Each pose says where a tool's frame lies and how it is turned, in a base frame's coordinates. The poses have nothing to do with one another.
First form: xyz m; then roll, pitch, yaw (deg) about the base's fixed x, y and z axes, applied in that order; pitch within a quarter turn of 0, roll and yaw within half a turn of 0.
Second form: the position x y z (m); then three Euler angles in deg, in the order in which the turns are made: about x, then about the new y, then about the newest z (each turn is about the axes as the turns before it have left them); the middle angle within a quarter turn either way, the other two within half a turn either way. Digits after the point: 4 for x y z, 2 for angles.
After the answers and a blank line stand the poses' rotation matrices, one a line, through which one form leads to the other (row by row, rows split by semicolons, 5 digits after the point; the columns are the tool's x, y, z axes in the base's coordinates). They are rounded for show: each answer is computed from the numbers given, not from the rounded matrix.
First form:
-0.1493, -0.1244, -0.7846, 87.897, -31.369, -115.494
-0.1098, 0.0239, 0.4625, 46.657, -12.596, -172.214
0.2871, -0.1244, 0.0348, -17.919, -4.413, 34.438
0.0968, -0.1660, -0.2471, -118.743, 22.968, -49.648
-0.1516, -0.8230, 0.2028, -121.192, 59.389, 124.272
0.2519, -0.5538, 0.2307, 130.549, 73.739, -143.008
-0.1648, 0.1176, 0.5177, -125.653, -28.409, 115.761
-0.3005, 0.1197, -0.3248, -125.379, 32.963, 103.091
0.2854, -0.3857, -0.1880, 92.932, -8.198, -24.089
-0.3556, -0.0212, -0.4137, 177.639, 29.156, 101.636
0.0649, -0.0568, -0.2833, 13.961, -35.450, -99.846
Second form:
-0.1493, -0.1244, -0.7846, -85.99, -63.35, -145.03
-0.1098, 0.0239, 0.4625, -47.88, 2.85, -165.50
0.2871, -0.1244, 0.0348, -12.62, -13.55, 32.24
0.0968, -0.1660, -0.2471, -121.92, 33.14, 44.61
-0.1516, -0.8230, 0.2028, 107.24, -27.12, -108.79
0.2519, -0.5538, 0.2307, -100.50, 2.37, 102.93
-0.1648, 0.1176, 0.5177, 168.60, -58.47, -136.96
-0.3005, 0.1197, -0.3248, 134.66, -46.29, -105.96
0.2854, -0.3857, -0.1880, 93.17, -23.64, 9.48
-0.3556, -0.0212, -0.4137, 151.77, 7.96, -100.24
0.0649, -0.0568, -0.2833, -37.00, -8.13, -98.09

-0.36750 0.25702 -0.89380; -0.77070 0.45375 0.44737; 0.52055 0.85326 0.03133
-0.96693 0.25012 0.04977; -0.13221 -0.65855 0.74083; 0.21808 0.70975 0.66984
0.82229 -0.51856 -0.23437; 0.56384 0.79812 0.21235; 0.07695 -0.30676 0.94867
0.59615 -0.58800 0.54668; -0.70167 -0.05063 0.71071; -0.39022 -0.80728 -0.44276
-0.28675 0.84257 -0.45591; 0.42079 -0.31675 -0.85006; -0.86064 -0.43559 -0.26372
-0.22365 -0.97379 0.04127; -0.16848 0.08033 0.98243; -0.96000 0.21277 -0.18204
-0.38228 0.35693 -0.85233; 0.79216 0.60149 -0.10340; 0.47576 -0.71471 -0.51268
-0.19004 0.66442 -0.72280; 0.81722 -0.30096 -0.49151; -0.54410 -0.68409 -0.48578
0.90358 -0.15088 -0.40096; -0.40398 0.01143 -0.91469; 0.14259 0.98849 -0.05063
-0.17614 0.97457 0.13853; 0.85535 0.22118 -0.46846; -0.48719 0.03598 -0.87256
-0.13930 0.98009 -0.14146; -0.80262 -0.02808 0.59582; 0.57999 0.19654 0.79056

